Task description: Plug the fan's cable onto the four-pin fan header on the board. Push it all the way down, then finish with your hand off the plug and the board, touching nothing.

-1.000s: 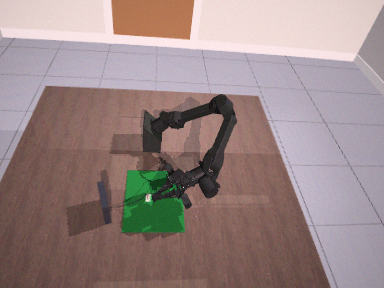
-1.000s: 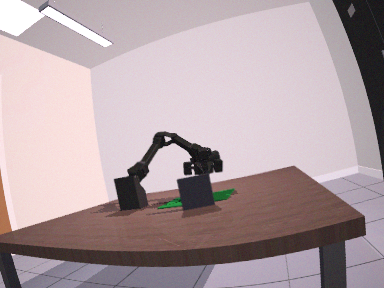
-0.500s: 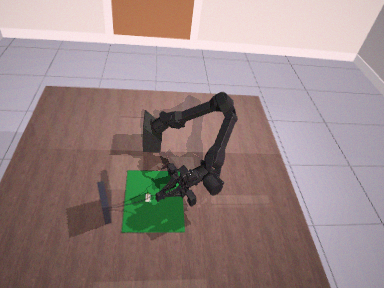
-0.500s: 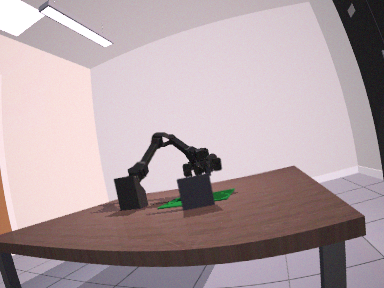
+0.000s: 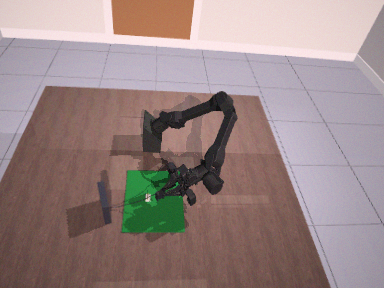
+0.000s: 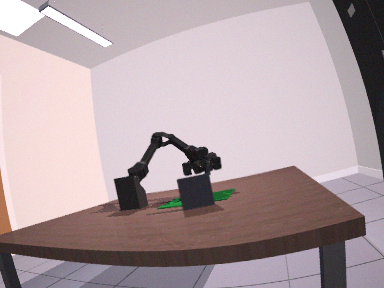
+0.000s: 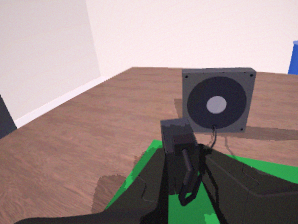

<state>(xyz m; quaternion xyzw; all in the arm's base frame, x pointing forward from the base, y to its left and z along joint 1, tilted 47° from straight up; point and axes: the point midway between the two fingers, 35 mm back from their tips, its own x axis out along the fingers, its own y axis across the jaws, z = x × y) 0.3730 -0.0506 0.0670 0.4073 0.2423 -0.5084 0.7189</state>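
Right now my gripper tip is 1 cm above the dark fan plug. Also, from my gripper tip: green board: 6 cm behind, 2 cm to the right, 14 cm below; white four-pin fan header: 7 cm behind, 5 cm to the right, 13 cm below; dark fan: 3 cm behind, 21 cm to the right, 7 cm below.
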